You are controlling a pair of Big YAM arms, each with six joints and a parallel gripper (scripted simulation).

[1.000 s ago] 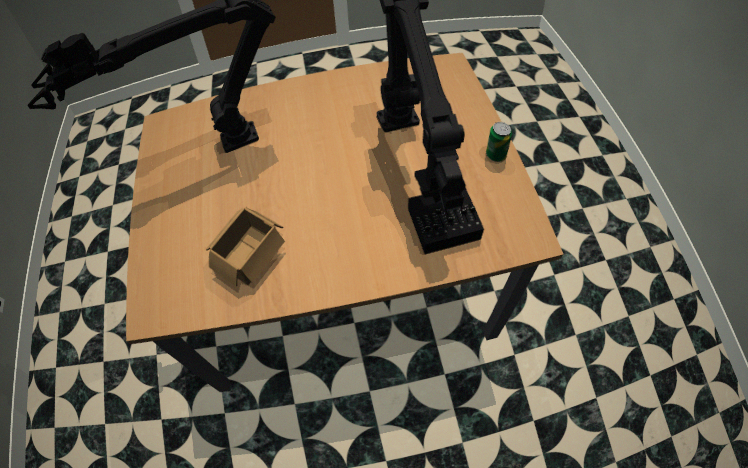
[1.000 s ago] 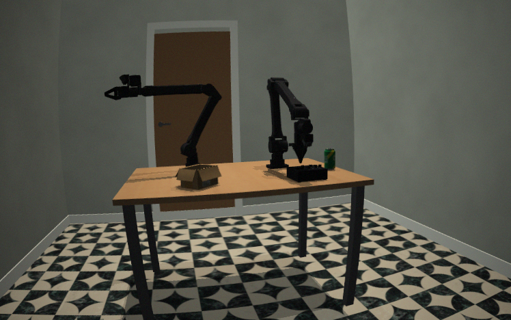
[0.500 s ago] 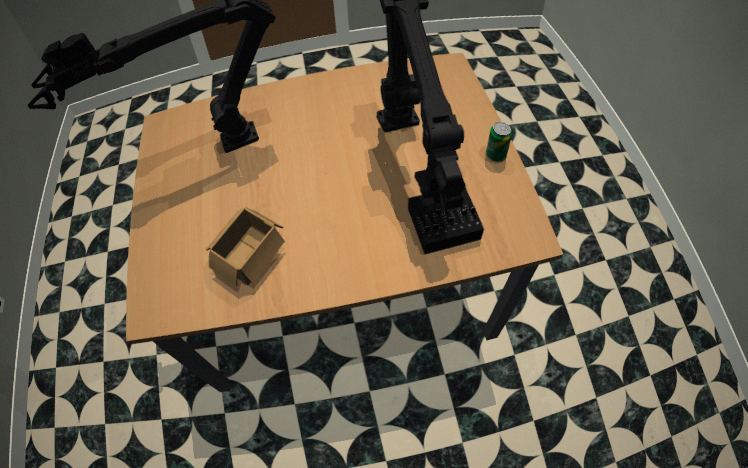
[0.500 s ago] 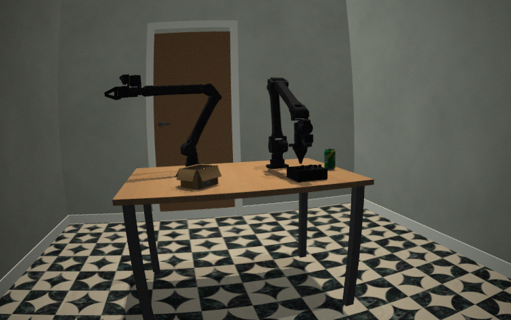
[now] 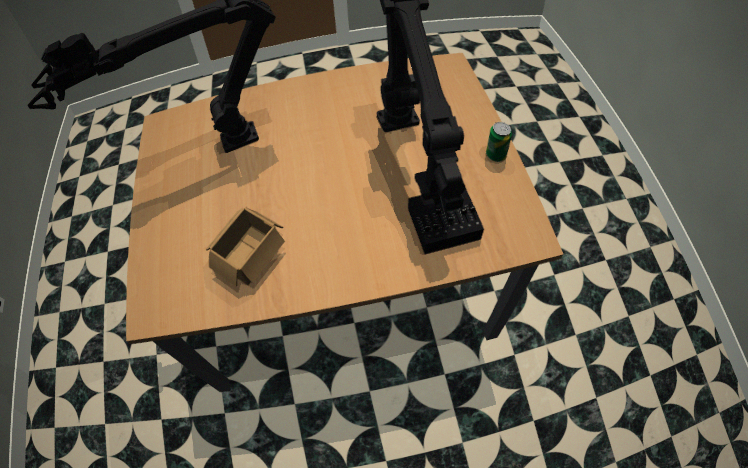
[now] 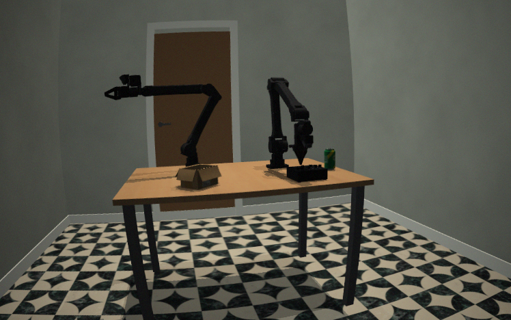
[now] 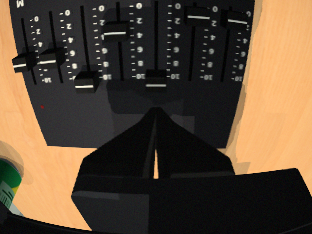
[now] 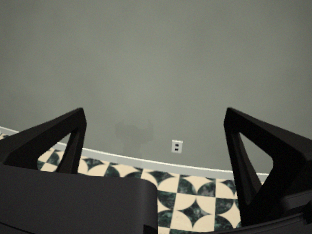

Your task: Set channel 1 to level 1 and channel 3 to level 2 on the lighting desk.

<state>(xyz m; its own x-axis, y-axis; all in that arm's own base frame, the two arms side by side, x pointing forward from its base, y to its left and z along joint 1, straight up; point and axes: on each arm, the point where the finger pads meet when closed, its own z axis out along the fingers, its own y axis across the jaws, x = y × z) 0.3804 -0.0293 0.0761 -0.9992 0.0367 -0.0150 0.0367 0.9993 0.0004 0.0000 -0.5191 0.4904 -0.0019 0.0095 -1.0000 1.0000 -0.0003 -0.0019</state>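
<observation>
Now: left hand 20 mm short of the channel 3 knob and 10 mm above it. Round my left hand: channel 1 fader knob 70 mm ahead, 30 mm to the right, 10 mm below; channel 2 cap 70 mm ahead, 10 mm to the right, 10 mm below; channel 4 fader cap 50 mm ahead, 30 mm to the left, 10 mm below.
</observation>
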